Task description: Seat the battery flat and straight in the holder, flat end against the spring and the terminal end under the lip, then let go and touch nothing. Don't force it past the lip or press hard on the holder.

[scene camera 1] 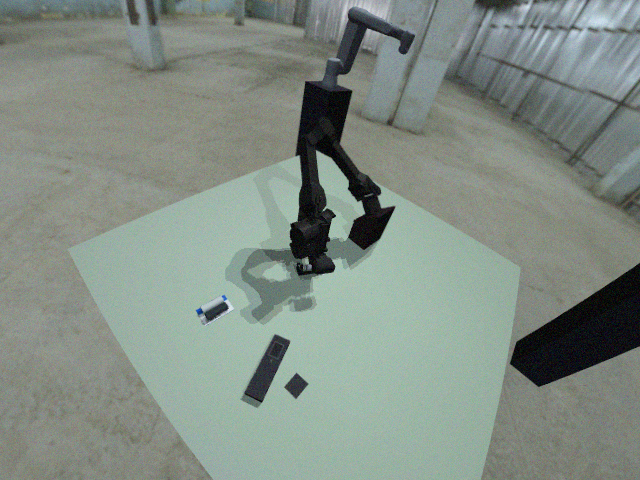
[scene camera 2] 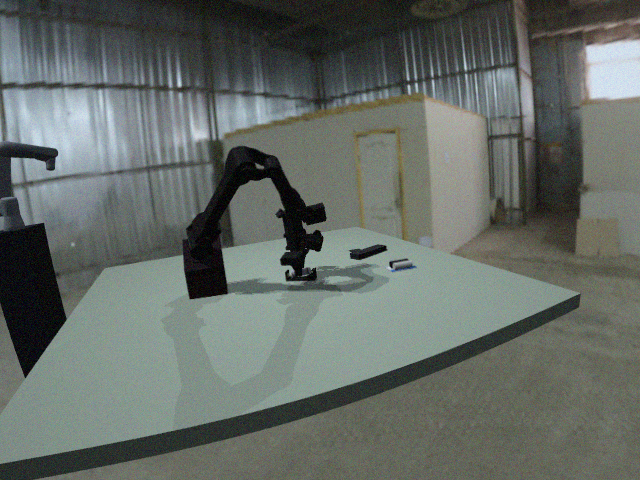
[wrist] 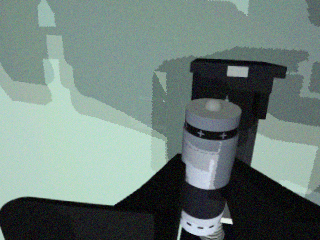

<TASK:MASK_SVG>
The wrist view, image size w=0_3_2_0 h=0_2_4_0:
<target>my gripper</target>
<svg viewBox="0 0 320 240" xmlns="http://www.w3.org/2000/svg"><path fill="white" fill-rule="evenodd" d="M235 157L227 187L226 202L237 240L320 240L319 205L307 198L303 198L298 193L292 192L292 190L282 186L277 181L272 180L262 172L253 169ZM182 154L176 154L152 178L149 178L137 190L115 205L28 196L13 199L5 203L0 209L0 228L5 240L177 240L184 205L186 164L181 159Z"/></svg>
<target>battery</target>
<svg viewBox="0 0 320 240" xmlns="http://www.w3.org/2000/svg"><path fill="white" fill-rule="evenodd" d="M215 98L201 98L188 102L186 104L185 123L183 126L181 159L186 164L186 180L180 225L184 230L197 236L215 233L220 226L226 204L227 187L239 140L242 109L232 102Z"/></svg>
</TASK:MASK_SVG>
